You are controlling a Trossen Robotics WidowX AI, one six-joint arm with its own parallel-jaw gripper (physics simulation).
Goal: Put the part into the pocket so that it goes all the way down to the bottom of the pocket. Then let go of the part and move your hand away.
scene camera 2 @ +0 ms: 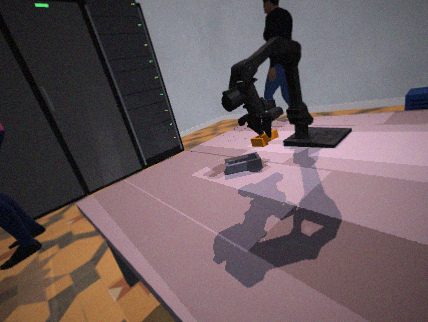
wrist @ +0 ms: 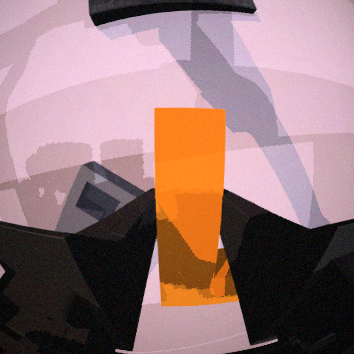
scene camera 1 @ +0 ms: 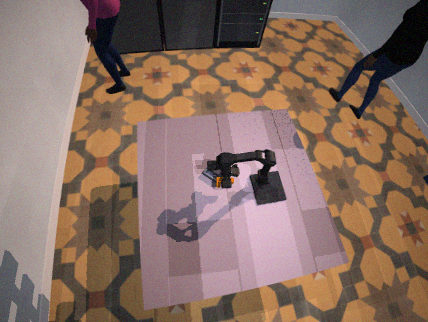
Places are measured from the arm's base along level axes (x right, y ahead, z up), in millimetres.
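Where they show: gripper, between the fingertips: (scene camera 2: 267, 137) (wrist: 186, 195) (scene camera 1: 226, 180); arm's base, origin of its link: (scene camera 2: 301, 136) (scene camera 1: 261, 180).
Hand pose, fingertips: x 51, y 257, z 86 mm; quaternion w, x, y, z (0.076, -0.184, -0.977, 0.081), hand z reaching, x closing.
Note:
Things, the pixels of their top centre, and the offset from my fingertips. Level surfaces: height alone.
- orange part, centre of its top: (wrist: 224, 232) (scene camera 2: 266, 133) (scene camera 1: 225, 181) dx -9, dy +17, dz +22 mm
- grey block with the pocket, centre of its top: (wrist: 91, 242) (scene camera 2: 241, 158) (scene camera 1: 214, 172) dx +108, dy +35, dz -73 mm
- pink table, height of its surface: dz -109 mm
The orange part (scene camera 1: 219, 182) (scene camera 2: 258, 142) (wrist: 190, 150) is a long block, held between the fingers of my gripper (scene camera 1: 226, 182) (scene camera 2: 266, 134) (wrist: 186, 195). In scene camera 2 it appears raised above the table. The grey block with the pocket (scene camera 1: 209, 175) (scene camera 2: 243, 167) (wrist: 73, 216) lies on the table, apart from the part. In the wrist view it is to the left of the part, turned at an angle to it, with its dark opening partly visible and its lower portion hidden behind the left finger. The bottom of the pocket cannot be made out.
The arm's dark base plate (scene camera 1: 268, 189) (scene camera 2: 317, 137) (wrist: 172, 7) sits on the pink table (scene camera 1: 165, 285) (scene camera 2: 150, 210). The arm's shadow falls across the tabletop. Dark cabinets (scene camera 1: 187, 25) (scene camera 2: 60, 100) and standing people (scene camera 1: 107, 45) (scene camera 2: 278, 27) are beyond the table.

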